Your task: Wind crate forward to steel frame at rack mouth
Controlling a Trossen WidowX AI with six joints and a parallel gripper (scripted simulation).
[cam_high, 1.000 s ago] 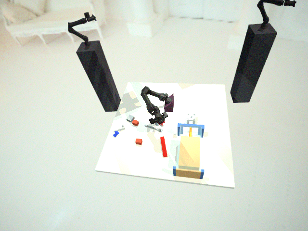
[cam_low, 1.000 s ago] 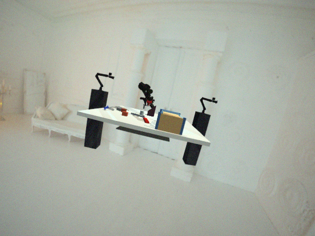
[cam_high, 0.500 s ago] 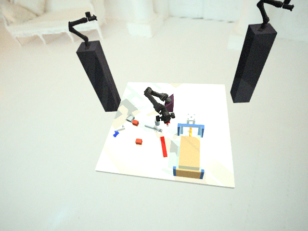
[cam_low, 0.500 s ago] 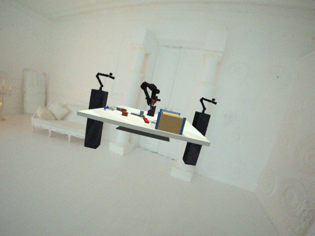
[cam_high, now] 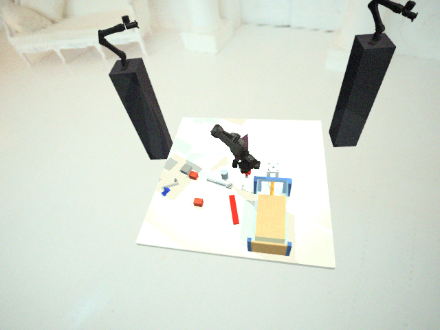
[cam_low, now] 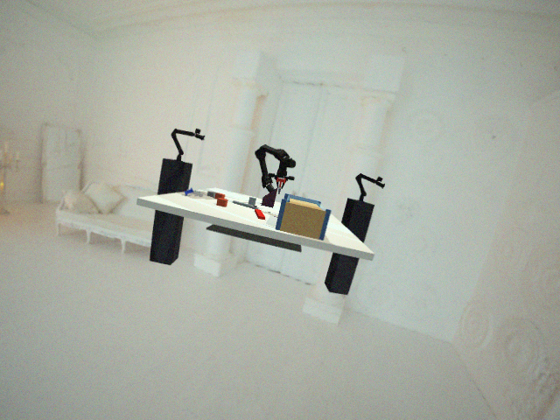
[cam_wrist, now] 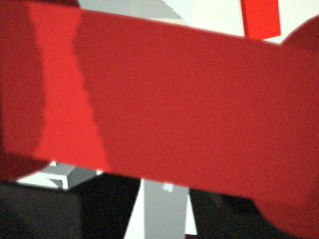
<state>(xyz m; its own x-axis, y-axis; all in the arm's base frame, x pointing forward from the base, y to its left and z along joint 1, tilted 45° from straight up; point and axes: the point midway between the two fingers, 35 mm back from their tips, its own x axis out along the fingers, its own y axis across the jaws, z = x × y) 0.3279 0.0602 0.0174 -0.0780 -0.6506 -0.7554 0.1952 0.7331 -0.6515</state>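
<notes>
Now: the red grip 50 mm ahead of my gripper tip, 50 mm above it and 10 mm to the right of it. From my gripper tip the other things lie so: hand winch (190 mm to the left, 150 mm below, 130 mm behind); blue steel frame (170 mm to the left, 80 mm below, 50 mm ahead); red-knobbed winch handle (20 mm above, 10 mm ahead).
</notes>
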